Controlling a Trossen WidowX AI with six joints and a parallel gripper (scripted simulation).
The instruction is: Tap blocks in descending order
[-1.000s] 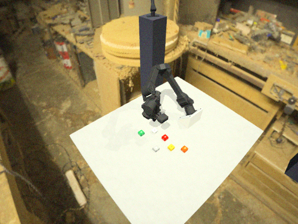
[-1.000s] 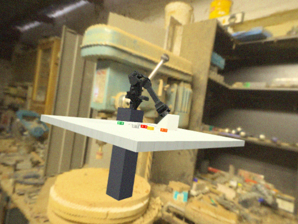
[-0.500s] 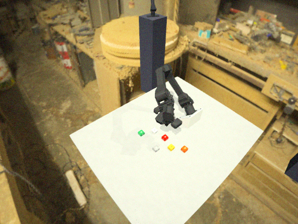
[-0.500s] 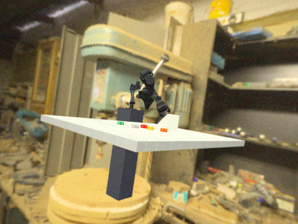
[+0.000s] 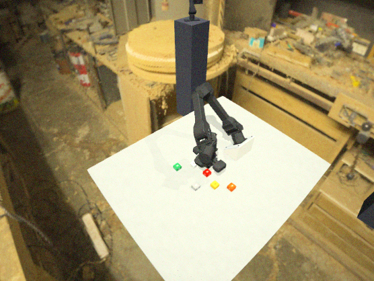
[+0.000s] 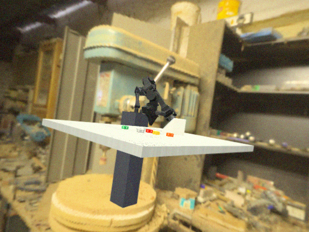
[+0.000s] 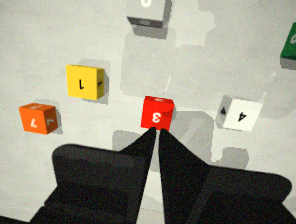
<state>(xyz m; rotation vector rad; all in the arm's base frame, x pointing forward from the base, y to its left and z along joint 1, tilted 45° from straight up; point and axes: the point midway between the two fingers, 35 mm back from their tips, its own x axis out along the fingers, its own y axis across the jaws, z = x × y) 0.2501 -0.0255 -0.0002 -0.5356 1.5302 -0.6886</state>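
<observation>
Right now the red block is 4 cm below my gripper tip. The rest, counted from my gripper tip: yellow block: 3 cm ahead, 8 cm to the left, 4 cm below; white block: 1 cm ahead, 9 cm to the right, 4 cm below; grey block: 11 cm ahead, 2 cm to the left, 4 cm below.
</observation>
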